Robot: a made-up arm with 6 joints. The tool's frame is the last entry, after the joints.
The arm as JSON. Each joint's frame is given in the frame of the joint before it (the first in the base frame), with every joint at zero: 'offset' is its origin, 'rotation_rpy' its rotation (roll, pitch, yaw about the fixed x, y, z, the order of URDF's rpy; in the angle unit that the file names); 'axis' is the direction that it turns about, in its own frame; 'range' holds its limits. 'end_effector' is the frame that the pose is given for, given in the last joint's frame.
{
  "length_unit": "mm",
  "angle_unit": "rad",
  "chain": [
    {
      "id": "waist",
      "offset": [
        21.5,
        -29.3,
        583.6
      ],
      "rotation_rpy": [
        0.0,
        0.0,
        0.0
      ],
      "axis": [
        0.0,
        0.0,
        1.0
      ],
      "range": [
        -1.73,
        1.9
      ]
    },
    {
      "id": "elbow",
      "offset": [
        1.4,
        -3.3,
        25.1
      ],
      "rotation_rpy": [
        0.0,
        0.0,
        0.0
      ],
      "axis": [
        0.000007,
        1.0,
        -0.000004
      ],
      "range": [
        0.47,
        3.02
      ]
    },
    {
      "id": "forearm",
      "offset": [
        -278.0,
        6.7,
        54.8
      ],
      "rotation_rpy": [
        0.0,
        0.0,
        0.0
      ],
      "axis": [
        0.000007,
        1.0,
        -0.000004
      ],
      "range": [
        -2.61,
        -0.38
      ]
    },
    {
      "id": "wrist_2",
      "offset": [
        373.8,
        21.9,
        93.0
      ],
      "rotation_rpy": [
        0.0,
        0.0,
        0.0
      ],
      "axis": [
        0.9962,
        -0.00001,
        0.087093
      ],
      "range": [
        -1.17,
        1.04
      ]
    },
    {
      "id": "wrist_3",
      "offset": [
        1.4,
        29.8,
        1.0
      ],
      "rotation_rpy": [
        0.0,
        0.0,
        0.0
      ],
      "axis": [
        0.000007,
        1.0,
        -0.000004
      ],
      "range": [
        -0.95,
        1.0
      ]
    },
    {
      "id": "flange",
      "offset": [
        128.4,
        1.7,
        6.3
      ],
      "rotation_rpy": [
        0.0,
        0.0,
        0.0
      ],
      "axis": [
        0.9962,
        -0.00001,
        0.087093
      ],
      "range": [
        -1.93,
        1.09
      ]
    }
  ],
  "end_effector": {
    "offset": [
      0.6,
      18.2,
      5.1
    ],
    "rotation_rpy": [
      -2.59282,
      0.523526,
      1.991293
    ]
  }
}
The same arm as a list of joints. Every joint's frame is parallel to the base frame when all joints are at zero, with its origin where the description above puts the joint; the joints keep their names.
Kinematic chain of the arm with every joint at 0, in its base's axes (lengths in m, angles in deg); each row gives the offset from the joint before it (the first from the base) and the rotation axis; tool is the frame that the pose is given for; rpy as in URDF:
waist: xyz 0.0215 -0.0293 0.5836 axis +z
elbow: xyz 0.0014 -0.0033 0.0251 axis +y
forearm: xyz -0.278 0.0067 0.0548 axis +y
wrist_2: xyz 0.3738 0.0219 0.093 axis 0.9962 0 0.0871
wrist_3: xyz 0.0014 0.0298 0.001 axis +y
flange: xyz 0.1284 0.0017 0.0063 axis 0.9962 0 0.0871
tool: xyz 0.0006 0.0182 0.0051 rpy -148.56 30 114.09
Joint limits (deg, base to tool): -99.12..108.86 26.93..173.03 -149.54..-21.77 -67.04..59.59 -54.43..57.3 -110.58..62.45

